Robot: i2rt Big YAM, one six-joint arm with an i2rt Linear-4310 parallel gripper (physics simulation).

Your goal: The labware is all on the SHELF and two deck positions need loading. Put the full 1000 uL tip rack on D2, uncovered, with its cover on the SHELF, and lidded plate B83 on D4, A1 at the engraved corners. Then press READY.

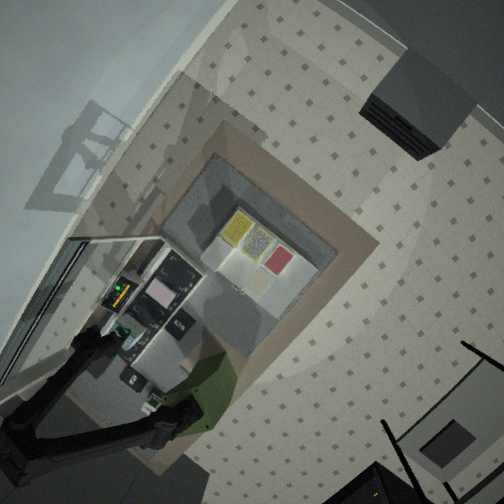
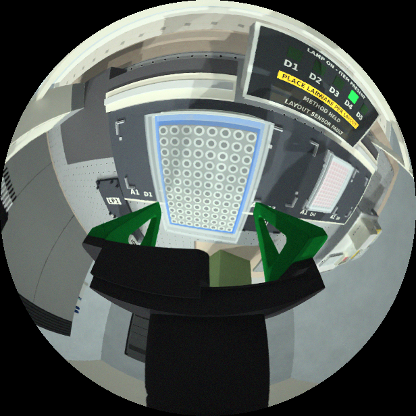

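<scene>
The tip rack (image 1: 128, 341) (image 2: 205, 175), blue-rimmed with rows of pale rings, is between the D1 and D3 labels, slightly skewed. A pale translucent border surrounds it; whether this is the cover is unclear. My gripper (image 1: 119, 344) (image 2: 207, 206) is open and empty, its green fingers apart over the rack's near end. A pinkish plate (image 1: 160, 293) (image 2: 331, 184) lies at D4; its lid and name cannot be made out. The status panel (image 1: 116, 296) (image 2: 305, 82) shows a green D4 lamp, a dark D2 lamp and "LAYOUT SENSOR FAULT". The READY button cannot be identified.
A white raised surface (image 1: 295, 287) holds a yellow rack (image 1: 237, 227), a grey-and-yellow rack (image 1: 258, 244), a red item (image 1: 278, 259) and a pale item (image 1: 260, 283). A green block (image 1: 220, 387) (image 2: 230, 268) stands beside the arm. A dark LP1 pad (image 2: 111, 192) lies left of the deck.
</scene>
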